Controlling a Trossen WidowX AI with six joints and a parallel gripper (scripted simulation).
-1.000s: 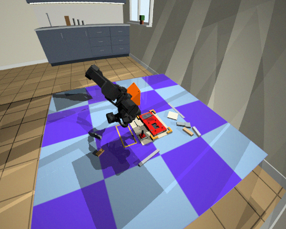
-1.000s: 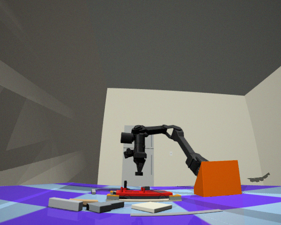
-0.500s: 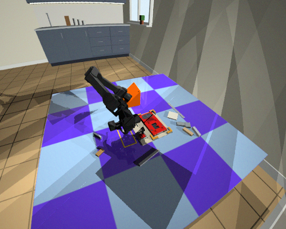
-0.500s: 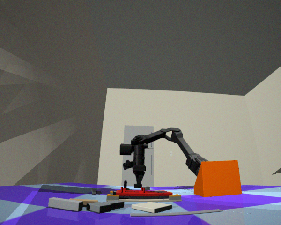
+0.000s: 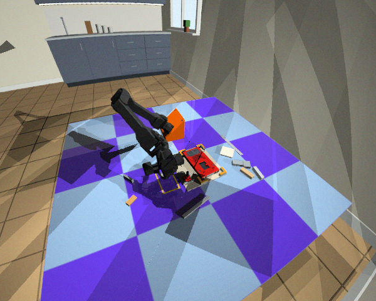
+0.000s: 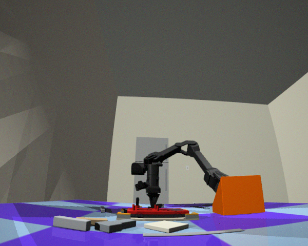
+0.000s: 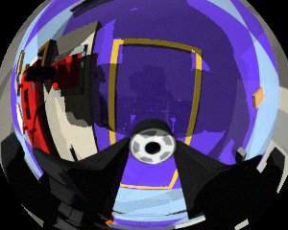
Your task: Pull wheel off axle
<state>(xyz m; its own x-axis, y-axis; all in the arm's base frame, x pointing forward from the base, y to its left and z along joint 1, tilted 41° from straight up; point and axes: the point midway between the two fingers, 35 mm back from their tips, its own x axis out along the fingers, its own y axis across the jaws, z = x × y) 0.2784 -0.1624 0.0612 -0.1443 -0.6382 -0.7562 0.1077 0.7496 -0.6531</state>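
Right now my gripper tip is right at the black wheel. Round my gripper tip: long grey bar (22 cm ahead, 4 cm to the left).
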